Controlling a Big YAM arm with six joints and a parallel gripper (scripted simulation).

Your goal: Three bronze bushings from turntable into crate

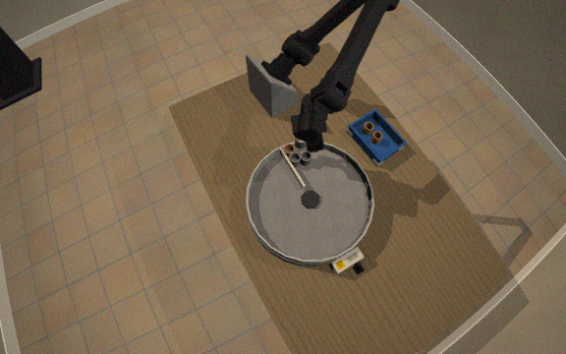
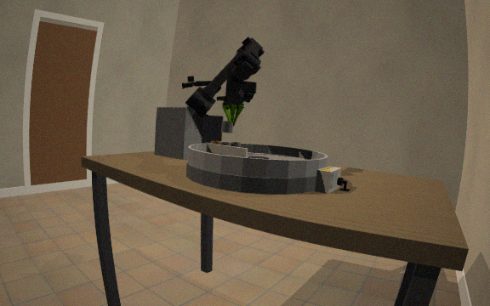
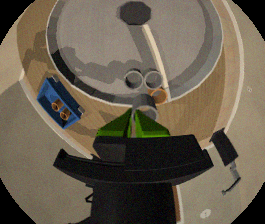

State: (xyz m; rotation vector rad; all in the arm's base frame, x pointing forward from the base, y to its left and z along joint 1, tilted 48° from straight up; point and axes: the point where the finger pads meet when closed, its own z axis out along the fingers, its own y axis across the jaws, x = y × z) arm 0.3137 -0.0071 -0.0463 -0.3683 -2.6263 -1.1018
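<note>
The grey turntable is 16 cm ahead of my hand, 10 cm below it and 6 cm to the right of it. The rest, counted from my hand: blue crate: 30 cm to the left, 13 cm below, 5 cm ahead.
</note>
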